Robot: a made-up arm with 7 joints.
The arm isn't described. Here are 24 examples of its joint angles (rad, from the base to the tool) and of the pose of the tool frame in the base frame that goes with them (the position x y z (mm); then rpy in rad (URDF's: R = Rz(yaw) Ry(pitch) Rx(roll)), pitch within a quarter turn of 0, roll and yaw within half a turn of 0).
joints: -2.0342 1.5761 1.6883 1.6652 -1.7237 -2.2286 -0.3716
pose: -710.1 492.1 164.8 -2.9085 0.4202 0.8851
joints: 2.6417 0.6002 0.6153 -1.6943 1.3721 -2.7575 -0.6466
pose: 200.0 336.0 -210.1 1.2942 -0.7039 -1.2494
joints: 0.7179 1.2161 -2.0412 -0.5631 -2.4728 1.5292 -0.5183
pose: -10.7 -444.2 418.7 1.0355 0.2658 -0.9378
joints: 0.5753 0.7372 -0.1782 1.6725 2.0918 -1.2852 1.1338
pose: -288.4 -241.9 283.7 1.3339 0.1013 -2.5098
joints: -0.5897 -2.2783 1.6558 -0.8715 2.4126 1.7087 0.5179
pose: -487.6 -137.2 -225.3 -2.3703 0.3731 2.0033
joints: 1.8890 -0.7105 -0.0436 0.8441 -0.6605 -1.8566 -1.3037
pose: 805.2 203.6 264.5 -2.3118 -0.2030 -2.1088
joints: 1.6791 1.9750 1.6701 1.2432 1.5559 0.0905 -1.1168
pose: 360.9 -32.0 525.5 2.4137 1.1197 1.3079
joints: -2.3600 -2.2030 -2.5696 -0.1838 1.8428 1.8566 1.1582
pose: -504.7 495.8 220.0 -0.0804 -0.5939 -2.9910
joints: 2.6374 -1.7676 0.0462 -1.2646 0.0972 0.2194 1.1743
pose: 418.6 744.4 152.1 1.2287 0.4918 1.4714
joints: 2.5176 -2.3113 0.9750 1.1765 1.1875 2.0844 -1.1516
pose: 289.4 752.3 -91.3 -2.6502 -0.0342 -0.9538
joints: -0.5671 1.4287 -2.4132 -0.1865 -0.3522 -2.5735 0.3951
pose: -448.5 -554.0 42.6 2.6483 1.1225 1.4802
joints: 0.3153 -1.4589 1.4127 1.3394 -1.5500 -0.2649 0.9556
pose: -51.5 -524.9 240.3 0.1060 -0.2756 2.4624
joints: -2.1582 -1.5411 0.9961 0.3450 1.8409 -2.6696 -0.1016
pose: -169.2 826.3 -160.4 -2.5326 0.0150 -0.8416
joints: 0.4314 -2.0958 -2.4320 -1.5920 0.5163 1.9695 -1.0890
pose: -88.2 -646.8 -78.4 3.0733 0.5626 1.1164
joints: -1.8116 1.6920 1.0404 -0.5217 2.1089 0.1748 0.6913
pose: -424.2 146.6 263.1 -0.4868 0.4114 -3.0109
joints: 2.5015 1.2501 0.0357 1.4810 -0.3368 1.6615 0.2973
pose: 530.7 629.7 154.3 2.3287 -0.1526 2.4812
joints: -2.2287 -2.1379 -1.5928 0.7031 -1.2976 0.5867 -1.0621
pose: -517.5 721.4 -72.8 1.4774 -0.3358 -0.6666
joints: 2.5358 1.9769 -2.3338 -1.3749 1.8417 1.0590 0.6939
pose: 593.3 584.7 314.4 1.9883 -0.1009 1.4182
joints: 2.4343 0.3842 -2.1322 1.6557 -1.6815 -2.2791 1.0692
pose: 509.5 571.8 -107.5 -3.1094 -0.4040 1.0933
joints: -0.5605 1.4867 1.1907 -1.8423 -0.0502 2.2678 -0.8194
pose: -707.3 -45.5 -5.1 -2.4020 -0.1147 0.6129
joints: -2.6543 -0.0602 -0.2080 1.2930 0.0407 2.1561 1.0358
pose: -118.4 900.1 278.8 -2.4939 -1.0107 1.8999
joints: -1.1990 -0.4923 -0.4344 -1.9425 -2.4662 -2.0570 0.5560
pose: -528.6 551.2 -156.9 1.8201 -1.3048 2.4540
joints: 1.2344 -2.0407 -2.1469 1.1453 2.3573 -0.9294 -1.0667
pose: 389.5 234.0 -51.0 2.4571 -0.1444 -0.9145
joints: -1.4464 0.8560 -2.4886 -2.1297 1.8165 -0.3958 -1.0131
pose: -733.3 563.2 373.0 2.1085 0.4124 -0.3687
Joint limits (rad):
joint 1: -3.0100..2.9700
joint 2: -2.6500..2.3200
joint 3: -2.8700..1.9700
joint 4: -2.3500..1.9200
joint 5: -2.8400..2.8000
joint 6: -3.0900..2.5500
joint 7: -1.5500..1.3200
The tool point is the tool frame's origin. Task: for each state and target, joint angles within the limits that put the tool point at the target. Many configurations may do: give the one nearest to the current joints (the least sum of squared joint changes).
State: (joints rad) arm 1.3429 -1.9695 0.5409 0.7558 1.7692 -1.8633 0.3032
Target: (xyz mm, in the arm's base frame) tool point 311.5 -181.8 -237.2
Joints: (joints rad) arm 1.7079 -1.9955 0.4073 0.6295 1.8846 -1.8478 0.3002
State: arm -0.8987 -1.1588 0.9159 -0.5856 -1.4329 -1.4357 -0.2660
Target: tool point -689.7 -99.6 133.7
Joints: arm -1.4236 -1.2100 0.5324 -0.3855 -0.9420 -1.2931 -0.2661
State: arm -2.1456 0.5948 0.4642 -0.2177 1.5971 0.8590 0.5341
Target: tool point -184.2 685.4 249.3
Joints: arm -2.7257 0.6048 0.4959 -0.4002 1.2485 0.9747 0.5207
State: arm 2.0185 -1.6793 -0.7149 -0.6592 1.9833 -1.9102 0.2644
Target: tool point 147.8 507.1 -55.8
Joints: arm 2.2655 -1.4121 -1.1319 -0.9248 2.2029 -1.9482 0.2214
